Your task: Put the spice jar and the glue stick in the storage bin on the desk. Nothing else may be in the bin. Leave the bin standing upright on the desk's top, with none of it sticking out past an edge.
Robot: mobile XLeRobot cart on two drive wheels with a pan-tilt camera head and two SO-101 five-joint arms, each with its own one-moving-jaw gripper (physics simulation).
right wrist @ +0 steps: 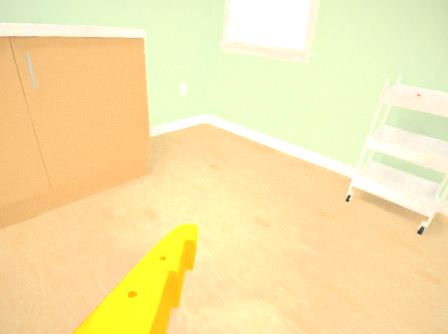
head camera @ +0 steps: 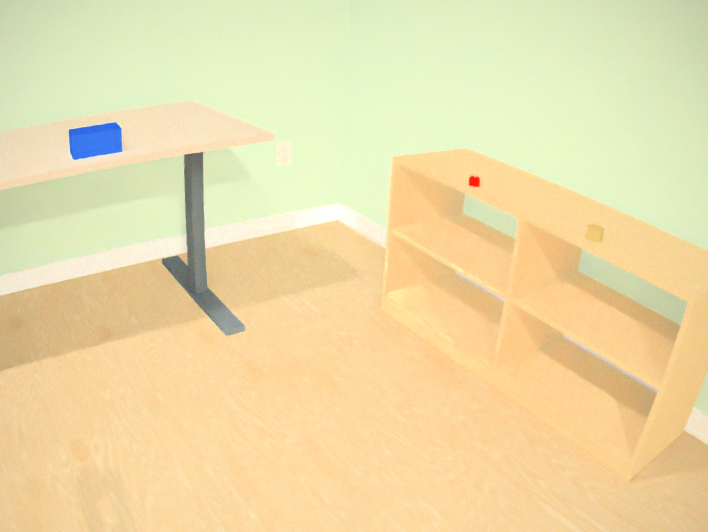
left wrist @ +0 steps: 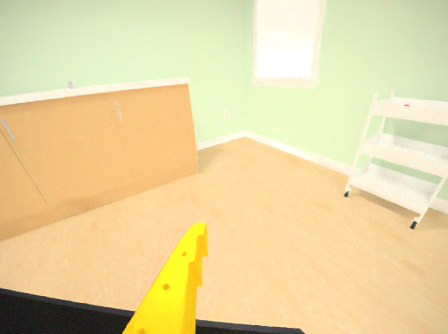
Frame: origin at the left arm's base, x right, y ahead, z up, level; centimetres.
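Seen in the pictures: left hand, tool point: (left wrist: 206,234); right hand, tool point: (right wrist: 196,241).
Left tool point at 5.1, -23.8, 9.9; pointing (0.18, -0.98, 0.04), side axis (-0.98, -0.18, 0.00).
A point is followed by its place in that frame, as x, y, z.
A blue box-shaped thing (head camera: 96,141) {-72.5, 166.3, -0.9}, which looks like the storage bin, stands upright on the desk (head camera: 211,126) {-47.3, 206.0, -5.5} near its front edge in the head view; its inside cannot be made out. I cannot identify the spice jar or the glue stick for certain. A small red thing (head camera: 474,181) {41.0, 193.7, -14.9} and a small tan thing (head camera: 595,233) {71.6, 155.6, -14.0} are on top of the wooden shelf unit. A tiny red spot (left wrist: 406,105) {-89.4, -131.0, -4.9} (right wrist: 419,95) {-89.8, -131.0, -5.1} shows at the white cart's top tray. My left gripper (left wrist: 204,226) and right gripper (right wrist: 194,227) each show one notched jaw, fully open and empty, far from these things.
The wooden shelf unit (head camera: 509,257) {57.6, 201.4, -43.0} stands right of the desk. The desk's grey leg (head camera: 195,228) {-57.0, 214.7, -47.4} and foot reach the floor. The wrist views show a wooden cabinet (left wrist: 110,145) {102.5, -130.5, -26.8} (right wrist: 95,110) {73.6, -153.9, -25.2} at left and a white cart (left wrist: 400,149) {-107.5, -143.6, -37.7} (right wrist: 407,144) {-109.4, -144.0, -37.7} at right. A small grey thing (left wrist: 70,85) {112.7, -126.9, 15.6} is on the cabinet top.
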